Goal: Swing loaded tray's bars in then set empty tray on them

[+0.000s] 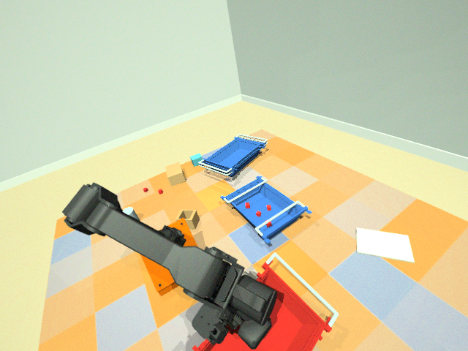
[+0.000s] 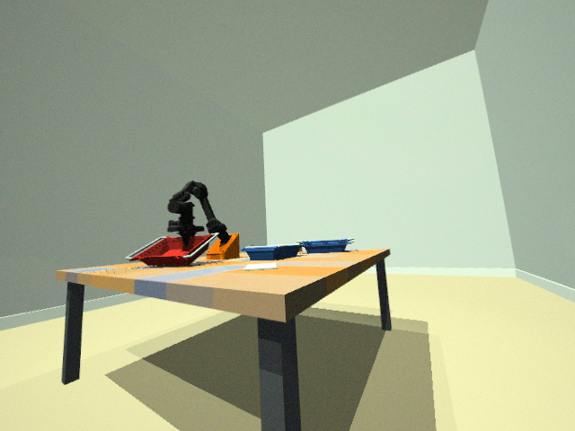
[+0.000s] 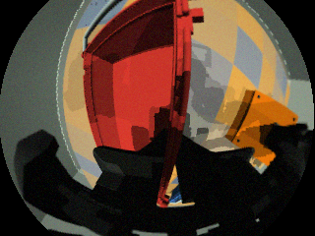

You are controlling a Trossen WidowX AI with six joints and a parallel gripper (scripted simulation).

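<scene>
Right now the red tray is 30 mm ahead of my gripper tip, 80 mm to the right of it and 10 mm below it. Round my gripper tip: pale cylinder (200 mm behind, 630 mm to the left, 50 mm below); then white sheet (510 mm ahead, 30 mm to the right, 80 mm below); then small open box (10 mm ahead, 460 mm to the left, 70 mm below).
</scene>
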